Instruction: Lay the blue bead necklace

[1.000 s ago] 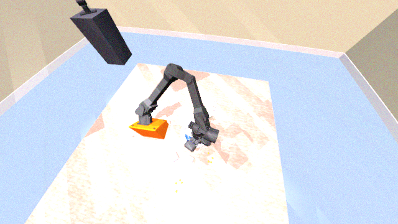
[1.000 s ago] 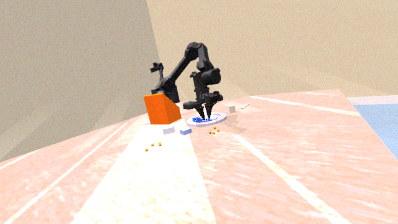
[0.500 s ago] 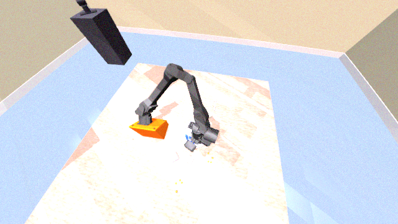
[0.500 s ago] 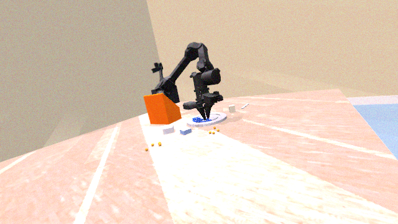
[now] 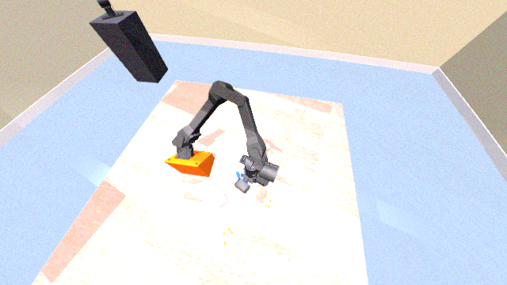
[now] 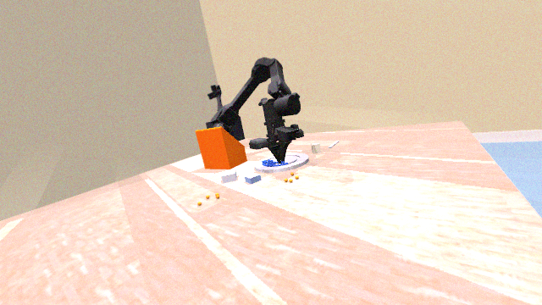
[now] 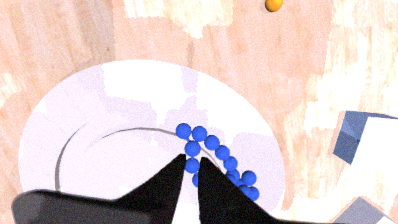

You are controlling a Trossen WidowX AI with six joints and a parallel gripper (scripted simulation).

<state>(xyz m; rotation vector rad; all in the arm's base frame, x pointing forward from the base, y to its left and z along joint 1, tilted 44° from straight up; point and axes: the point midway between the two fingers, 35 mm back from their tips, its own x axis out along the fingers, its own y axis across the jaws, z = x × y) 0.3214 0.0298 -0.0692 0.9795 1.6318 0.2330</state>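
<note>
Right now my gripper tip is 30 mm past the round white bead board, 40 mm to the right of it and 10 mm above it. Also, from my gripper tip: white block: 130 mm behind, 130 mm to the right; light blue cube: 30 mm behind, 130 mm to the right, 10 mm below; beige cube: 60 mm ahead, 180 mm to the left.
</note>
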